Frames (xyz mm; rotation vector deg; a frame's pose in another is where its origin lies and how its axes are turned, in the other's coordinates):
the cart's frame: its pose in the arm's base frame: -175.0 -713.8 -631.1 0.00 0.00 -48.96
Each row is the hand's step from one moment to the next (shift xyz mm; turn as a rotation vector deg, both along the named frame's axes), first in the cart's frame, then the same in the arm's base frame.
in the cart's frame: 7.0 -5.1 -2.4 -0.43 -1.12 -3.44
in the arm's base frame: 0.7 -8.6 -2.4 -1.13 -0.41 -3.44
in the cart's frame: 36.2 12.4 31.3 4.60 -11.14 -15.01
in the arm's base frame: 33.1 -19.2 31.3 -5.38 -10.78 -15.01
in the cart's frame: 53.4 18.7 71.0 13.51 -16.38 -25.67
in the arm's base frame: 49.2 -28.0 71.0 -3.48 -20.94 -25.67
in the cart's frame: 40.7 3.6 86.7 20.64 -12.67 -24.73
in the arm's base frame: 29.4 -28.3 86.7 4.00 -23.89 -24.73
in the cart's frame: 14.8 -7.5 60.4 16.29 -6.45 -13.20
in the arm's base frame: 4.1 -16.1 60.4 5.83 -16.52 -13.20
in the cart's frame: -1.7 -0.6 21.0 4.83 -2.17 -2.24
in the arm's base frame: -1.6 0.9 21.0 1.53 -5.07 -2.24
